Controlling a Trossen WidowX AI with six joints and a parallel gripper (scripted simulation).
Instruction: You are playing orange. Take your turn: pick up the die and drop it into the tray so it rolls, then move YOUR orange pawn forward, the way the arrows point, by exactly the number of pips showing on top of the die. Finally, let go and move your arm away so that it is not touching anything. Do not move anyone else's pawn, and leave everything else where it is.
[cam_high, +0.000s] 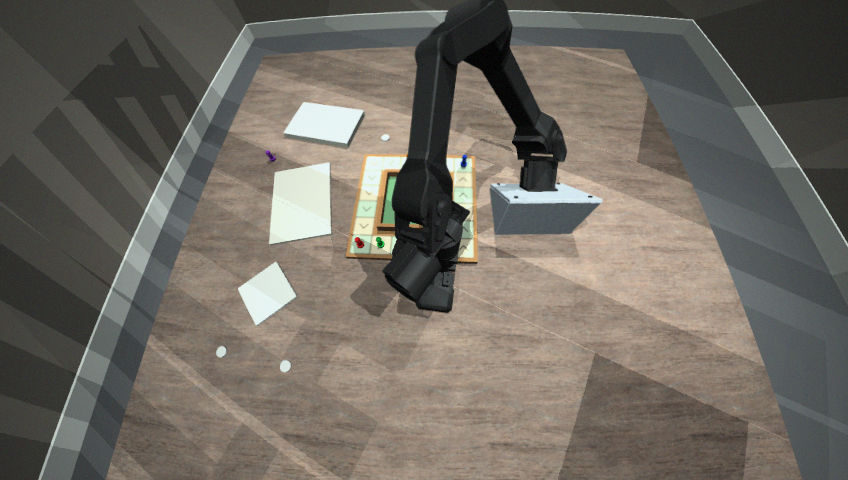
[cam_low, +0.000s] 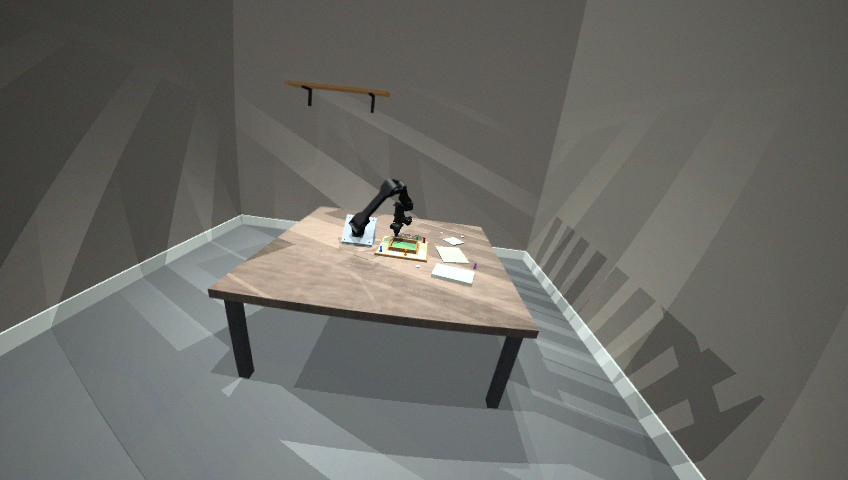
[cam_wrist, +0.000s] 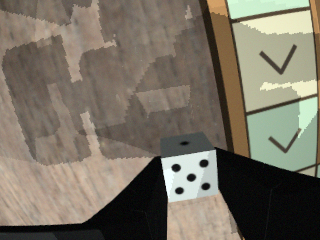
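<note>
Right now the orange pawn is 290 mm to the right of my gripper tip, 70 mm ahead of it and 20 mm above it. The rest, counted from my gripper tip: green pawn (130 mm ahead, 60 mm to the right, 20 mm above); then red pawn (170 mm ahead, 60 mm to the right, 20 mm above); then white die (right at my gripper tip).
</note>
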